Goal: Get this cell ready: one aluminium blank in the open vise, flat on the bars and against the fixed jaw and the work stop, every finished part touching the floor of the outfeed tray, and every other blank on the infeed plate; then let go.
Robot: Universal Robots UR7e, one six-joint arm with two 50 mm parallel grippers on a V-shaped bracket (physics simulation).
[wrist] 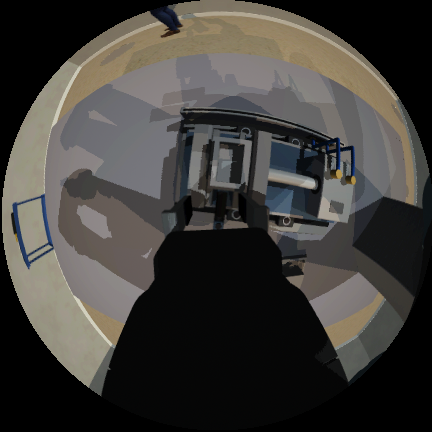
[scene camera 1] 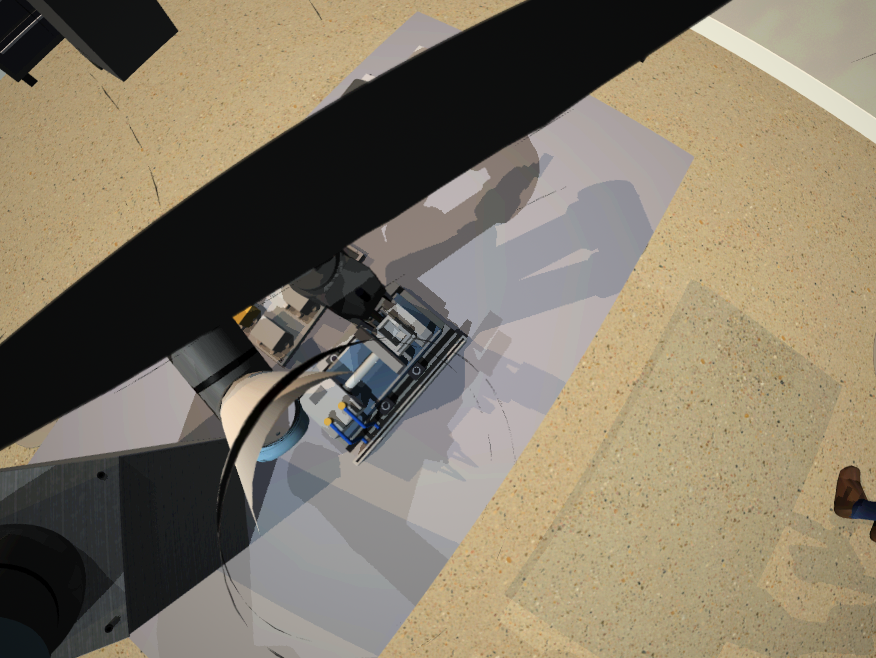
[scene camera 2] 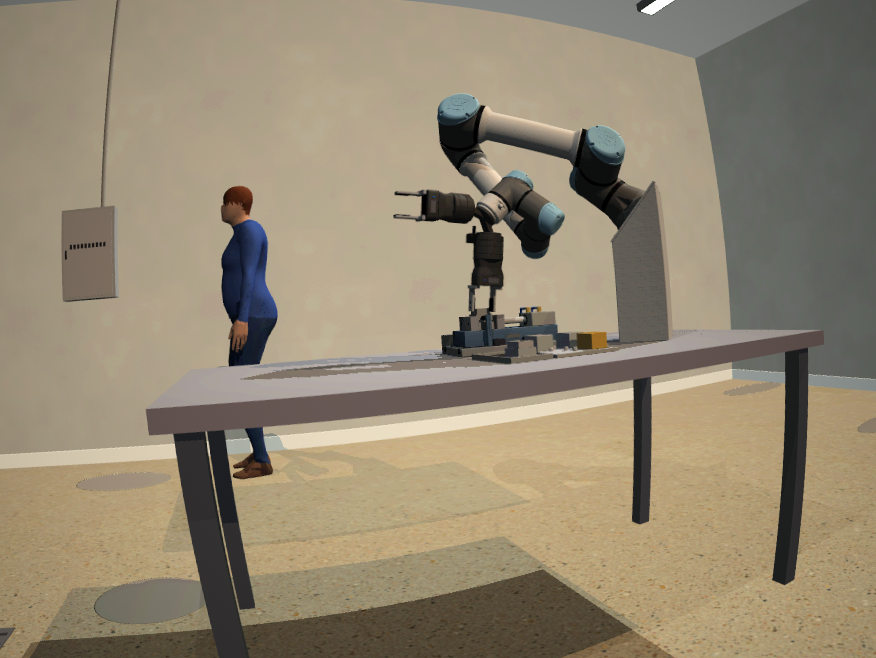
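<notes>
My downward gripper is open, its fingers low over the near side of the vise. A grey part with a square pocket stands in the vise between the jaws, just ahead of the fingers in the wrist view. Whether it touches the jaws or the work stop cannot be told. Grey blanks stand on the infeed plate, beside the vise. The outfeed tray is mostly hidden by the arm in scene camera 1.
The bracket's second gripper points sideways, open and empty. A yellow block stands by the blanks. Blue pipes with yellow ends rise at the vise's screw end. A tall slanted pedestal carries the arm. A person stands beyond the table.
</notes>
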